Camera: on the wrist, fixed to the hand. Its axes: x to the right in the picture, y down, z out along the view.
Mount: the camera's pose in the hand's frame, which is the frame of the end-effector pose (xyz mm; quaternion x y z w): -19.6 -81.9 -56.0 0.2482 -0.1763 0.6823 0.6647
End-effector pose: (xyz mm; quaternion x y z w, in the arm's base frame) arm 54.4 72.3 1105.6 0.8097 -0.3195 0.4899 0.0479
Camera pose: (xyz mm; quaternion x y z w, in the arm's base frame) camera 51.7 168.2 1137.6 -0.4185 0.6517 -0.2949 0.5597
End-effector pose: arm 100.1 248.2 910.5 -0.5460 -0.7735 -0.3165 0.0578
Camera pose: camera 21.4 184.7 911.4 -0.9321 -0.2304 0.1173 0.2535
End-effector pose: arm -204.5 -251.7 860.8 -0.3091 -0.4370 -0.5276 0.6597
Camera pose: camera -270.8 -312.7 814.8 -0.4329 -0.3268 0.2624 0.7981
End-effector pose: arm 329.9 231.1 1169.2 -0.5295 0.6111 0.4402 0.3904
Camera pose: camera 413.1 179.5 1194.7 0.2395 0.8079 0.5006 0.1983
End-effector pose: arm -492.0 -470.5 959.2 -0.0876 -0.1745 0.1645 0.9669
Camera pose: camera -465.3 -559.8 920.0 0.0917 -0.1858 0.8278 0.5214
